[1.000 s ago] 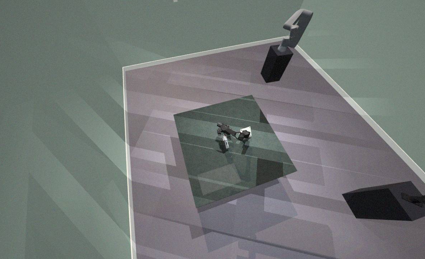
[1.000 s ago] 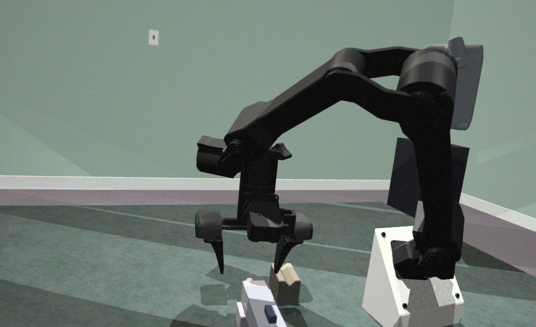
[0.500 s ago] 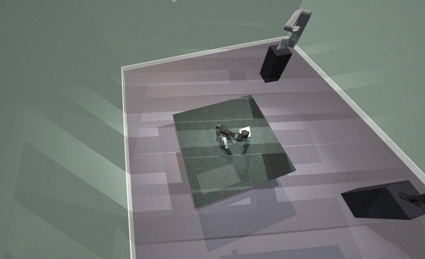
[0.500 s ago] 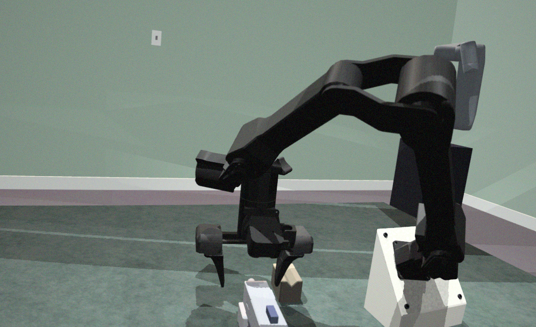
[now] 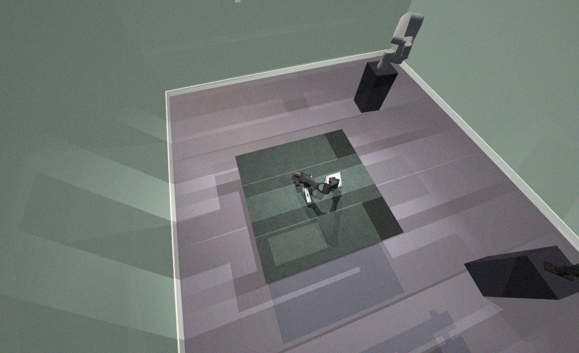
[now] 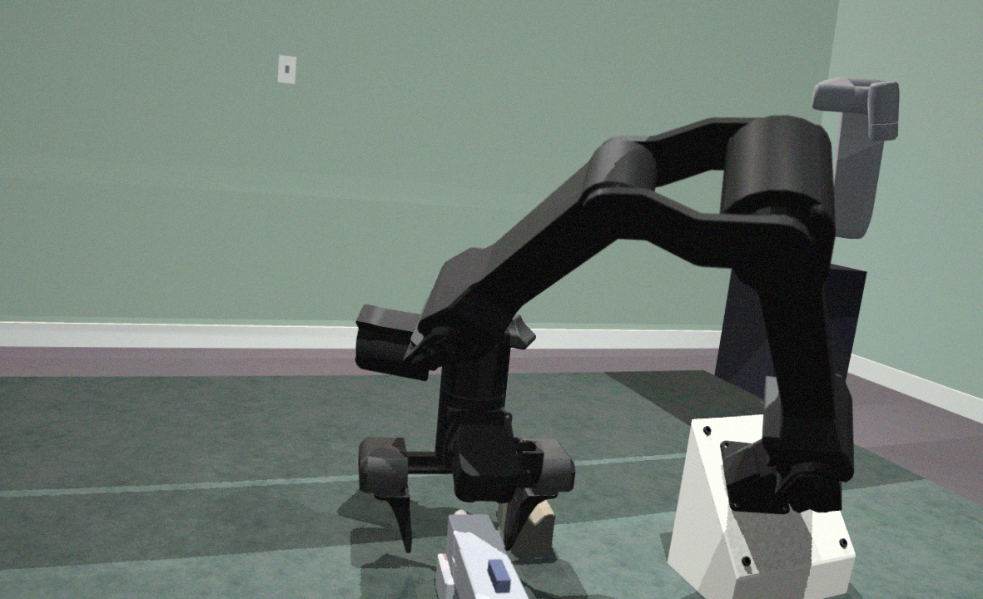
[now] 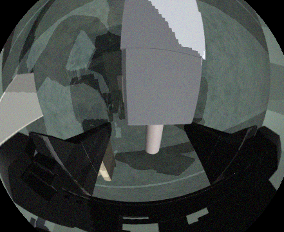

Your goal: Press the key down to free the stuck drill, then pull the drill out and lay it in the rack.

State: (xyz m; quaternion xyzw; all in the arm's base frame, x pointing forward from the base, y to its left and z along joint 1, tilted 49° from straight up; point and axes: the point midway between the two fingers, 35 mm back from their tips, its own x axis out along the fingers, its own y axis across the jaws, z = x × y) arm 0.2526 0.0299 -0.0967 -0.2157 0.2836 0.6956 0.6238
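Right now my gripper tip is 6 cm to the right of the drill and 3 cm below it. Also, from my gripper tip: grey housing (11 cm to the left, 3 cm above, 1 cm ahead); then blue key (14 cm to the left, 4 cm above, 1 cm ahead).
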